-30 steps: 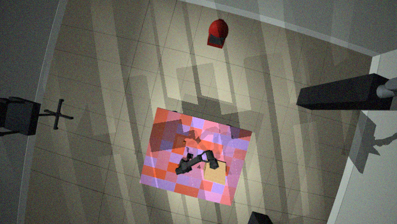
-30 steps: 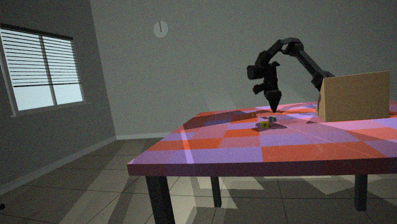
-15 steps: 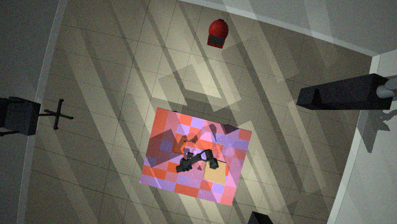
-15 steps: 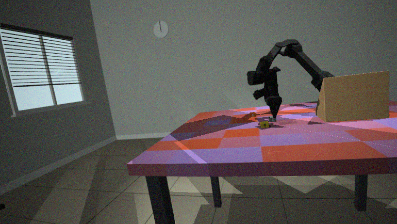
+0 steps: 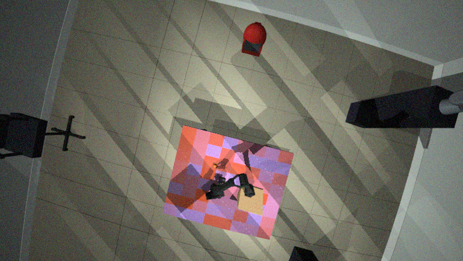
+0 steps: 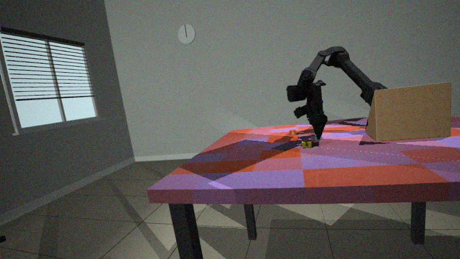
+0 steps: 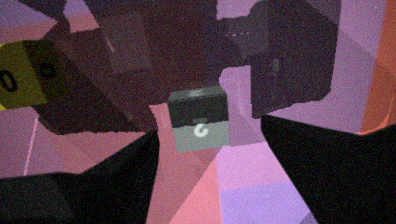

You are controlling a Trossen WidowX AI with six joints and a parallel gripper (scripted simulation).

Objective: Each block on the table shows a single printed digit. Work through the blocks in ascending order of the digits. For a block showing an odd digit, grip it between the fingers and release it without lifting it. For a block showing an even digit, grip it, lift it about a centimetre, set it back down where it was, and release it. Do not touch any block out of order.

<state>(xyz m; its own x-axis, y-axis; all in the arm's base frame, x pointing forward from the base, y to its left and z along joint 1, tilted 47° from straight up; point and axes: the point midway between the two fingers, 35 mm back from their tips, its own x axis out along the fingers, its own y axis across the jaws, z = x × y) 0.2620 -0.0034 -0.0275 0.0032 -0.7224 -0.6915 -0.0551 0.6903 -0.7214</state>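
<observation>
Right now my gripper tip is 140 mm to the left of the orange block and 110 mm short of it. The rest, counted from my gripper tip: yellow block (100 mm to the left, 40 mm ahead); grey block (10 mm to the left, 10 mm ahead).
</observation>
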